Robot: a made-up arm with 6 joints.
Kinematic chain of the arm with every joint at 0, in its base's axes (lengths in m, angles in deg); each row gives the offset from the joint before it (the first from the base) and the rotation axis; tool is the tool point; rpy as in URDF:
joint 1: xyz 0 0 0.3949 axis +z
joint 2: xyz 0 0 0 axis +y
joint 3: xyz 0.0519 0 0.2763 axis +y
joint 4: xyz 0.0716 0 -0.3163 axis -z
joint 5: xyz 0 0 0 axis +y
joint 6: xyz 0.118 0 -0.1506 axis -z
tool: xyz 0 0 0 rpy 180 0 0
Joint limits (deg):
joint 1: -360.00..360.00
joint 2: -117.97..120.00
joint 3: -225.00..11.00
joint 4: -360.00..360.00
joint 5: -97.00..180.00
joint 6: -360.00..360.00
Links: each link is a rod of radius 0.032 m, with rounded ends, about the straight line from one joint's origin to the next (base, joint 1, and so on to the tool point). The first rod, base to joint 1, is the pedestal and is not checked.
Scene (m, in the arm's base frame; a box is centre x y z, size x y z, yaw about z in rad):
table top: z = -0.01
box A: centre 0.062 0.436 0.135 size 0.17 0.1 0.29 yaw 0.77
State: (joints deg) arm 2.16 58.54 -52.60 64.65 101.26 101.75
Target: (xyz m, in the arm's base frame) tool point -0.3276 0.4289 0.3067
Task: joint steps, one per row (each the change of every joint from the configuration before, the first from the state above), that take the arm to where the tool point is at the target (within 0.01 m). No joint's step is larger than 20 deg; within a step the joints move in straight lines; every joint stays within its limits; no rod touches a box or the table.
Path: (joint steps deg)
1: -0.23 -1.45 -9.94 19.90 2.74 0.45
2: -0.24 -1.45 -9.95 19.89 2.74 0.44
3: -0.23 -1.45 -9.94 19.90 2.74 0.45
4: -0.24 -1.45 -9.95 19.89 2.74 0.44
5: -0.23 -1.45 -9.94 19.90 2.74 0.45
6: -0.23 -1.45 -9.95 19.90 2.74 0.44
7: 17.88 -1.32 5.07 -16.67 -1.64 -0.44
8: 17.88 -1.33 5.07 -16.67 -1.64 -0.45
9: 17.89 -1.32 5.07 -16.67 -1.65 -0.44
10: 17.88 -1.32 5.07 -16.67 -1.64 -0.45
11: 17.88 -1.33 5.07 -16.66 -1.64 -0.44
12: 17.89 -1.32 5.06 -16.67 -1.64 -0.45

